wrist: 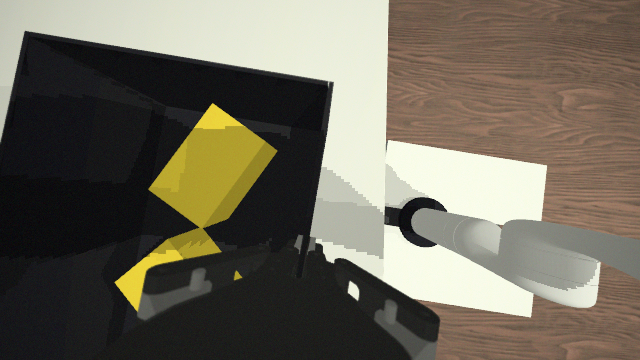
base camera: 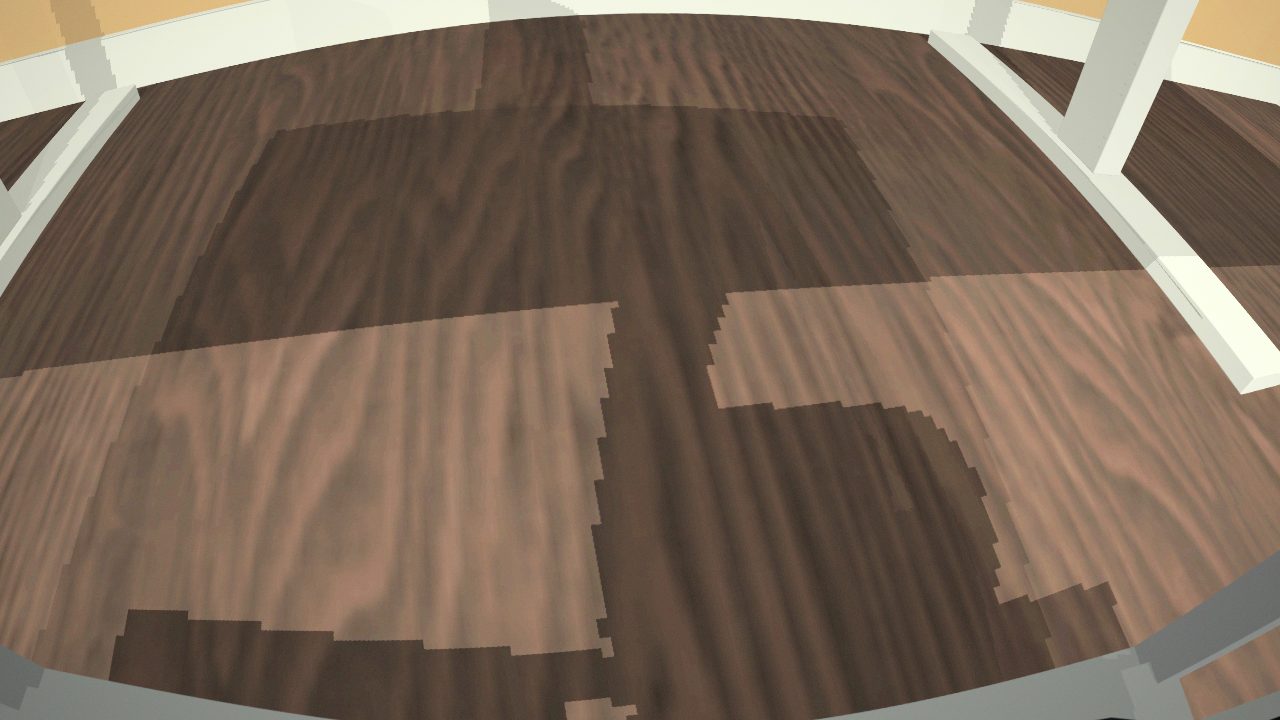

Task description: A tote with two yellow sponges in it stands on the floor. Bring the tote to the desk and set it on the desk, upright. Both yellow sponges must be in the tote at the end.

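Seen in the pictures: arm's base, link origin: (wrist: 425,222).
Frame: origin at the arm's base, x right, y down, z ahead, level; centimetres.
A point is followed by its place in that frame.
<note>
A black tote (wrist: 200,72) {x 12.3, y -43.4, z 45.0 cm} is open side up over the white desk (wrist: 357,60) {x 23.7, y -32.4, z 33.2 cm} in the wrist view; whether its bottom touches the desk is hidden. A yellow sponge (wrist: 212,172) {x 5.6, y -39.0, z 45.6 cm} lies inside it. A second yellow sponge (wrist: 150,265) {x -3.7, y -38.8, z 49.8 cm} lies lower left, partly hidden by a finger. My gripper (wrist: 305,246) {x 0.1, y -38.5, z 36.0 cm} is shut on the tote's right wall, near the desk's edge. The tote does not show in the base camera view.
My white base (wrist: 470,175) {x 17.6, y 1.4, z -13.8 cm} and the grey arm (wrist: 465,235) {x 0.8, y -19.8, z 4.4 cm} are right of the desk's edge. In the base camera view, a desk leg (base camera: 1118,98) {x 57.1, y 27.3, z 68.6 cm} with its foot bar (base camera: 1136,223) stands right, another foot bar (base camera: 67,170) {x -61.8, y 37.4, z 69.7 cm} left, and a wall behind.
</note>
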